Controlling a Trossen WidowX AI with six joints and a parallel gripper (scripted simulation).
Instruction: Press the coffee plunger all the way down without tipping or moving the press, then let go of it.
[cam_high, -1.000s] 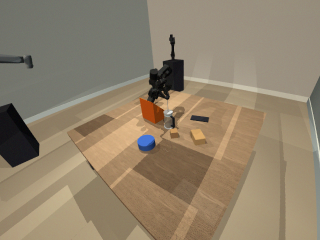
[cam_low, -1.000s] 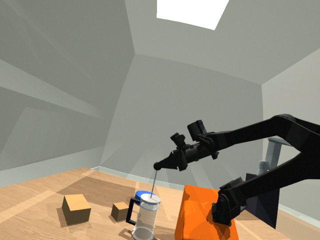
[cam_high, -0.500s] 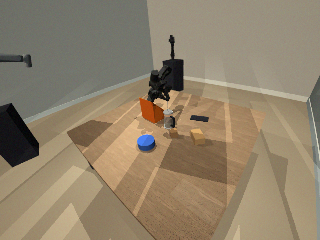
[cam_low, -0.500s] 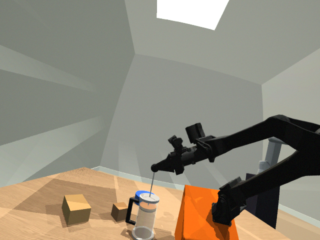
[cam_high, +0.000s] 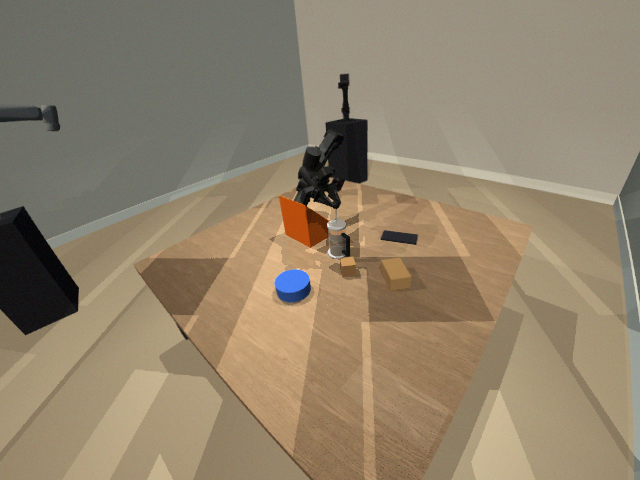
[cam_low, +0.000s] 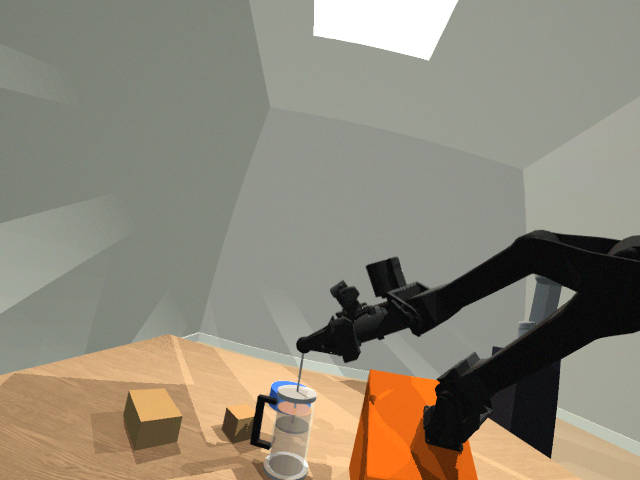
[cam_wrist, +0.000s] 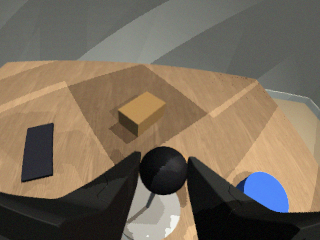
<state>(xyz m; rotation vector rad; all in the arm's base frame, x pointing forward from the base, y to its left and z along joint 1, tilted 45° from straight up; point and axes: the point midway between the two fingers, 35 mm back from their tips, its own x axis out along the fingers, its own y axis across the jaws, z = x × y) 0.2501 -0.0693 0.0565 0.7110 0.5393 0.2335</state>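
The glass coffee press lies 11 cm below my gripper tip. Round my gripper tip: dark flat slab (9 cm ahead, 27 cm to the left, 22 cm below).
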